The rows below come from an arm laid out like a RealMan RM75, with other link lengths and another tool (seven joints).
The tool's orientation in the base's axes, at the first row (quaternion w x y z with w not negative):
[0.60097, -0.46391, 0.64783, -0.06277]
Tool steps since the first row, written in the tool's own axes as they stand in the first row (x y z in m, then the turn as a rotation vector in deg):
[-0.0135, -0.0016, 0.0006, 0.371, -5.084, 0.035]
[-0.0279, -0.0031, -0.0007, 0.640, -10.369, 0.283]
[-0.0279, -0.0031, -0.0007, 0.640, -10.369, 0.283]
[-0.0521, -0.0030, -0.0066, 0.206, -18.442, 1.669]
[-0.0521, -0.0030, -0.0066, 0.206, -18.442, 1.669]
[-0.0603, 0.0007, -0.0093, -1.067, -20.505, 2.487]
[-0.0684, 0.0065, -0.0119, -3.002, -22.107, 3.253]
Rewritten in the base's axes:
[-0.0007, 0.0085, 0.0106, 2.758, -3.090, 2.972]
[-0.0032, 0.0168, 0.0223, 5.785, -6.122, 6.088]
[-0.0032, 0.0168, 0.0223, 5.785, -6.122, 6.088]
[-0.0119, 0.0304, 0.0412, 11.122, -9.703, 11.184]
[-0.0119, 0.0304, 0.0412, 11.122, -9.703, 11.184]
[-0.0174, 0.0368, 0.0455, 12.696, -9.611, 13.199]
[-0.0238, 0.0443, 0.0483, 13.884, -8.837, 15.410]

